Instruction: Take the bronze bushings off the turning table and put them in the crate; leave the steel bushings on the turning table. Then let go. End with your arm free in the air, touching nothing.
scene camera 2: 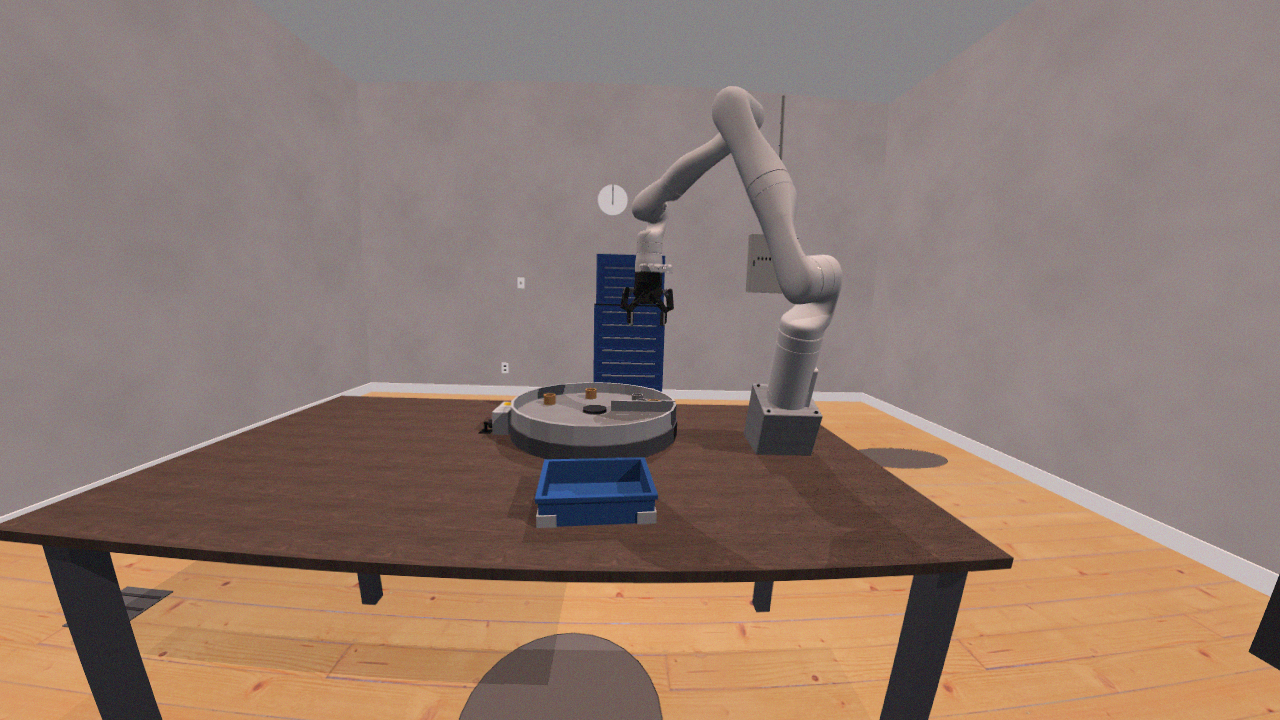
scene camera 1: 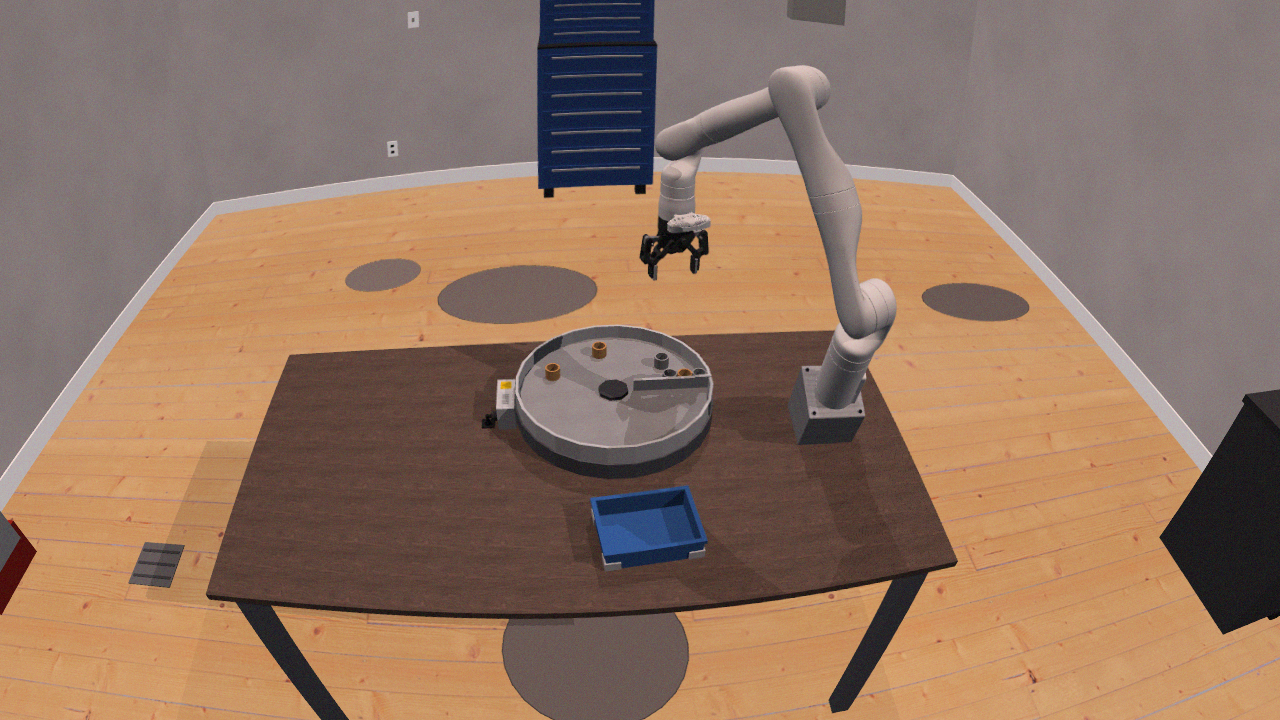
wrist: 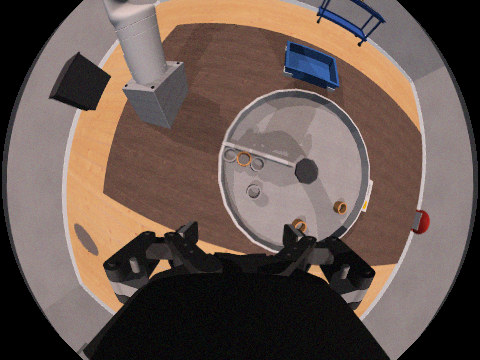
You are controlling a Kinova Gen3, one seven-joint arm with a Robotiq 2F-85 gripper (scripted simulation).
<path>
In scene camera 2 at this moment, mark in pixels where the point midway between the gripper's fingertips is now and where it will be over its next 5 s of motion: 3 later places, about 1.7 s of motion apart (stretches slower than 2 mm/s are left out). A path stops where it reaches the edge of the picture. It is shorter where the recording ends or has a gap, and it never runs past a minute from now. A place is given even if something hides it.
The gripper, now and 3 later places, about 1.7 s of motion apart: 646, 325; 640, 361; 625, 384; 625, 396
</path>
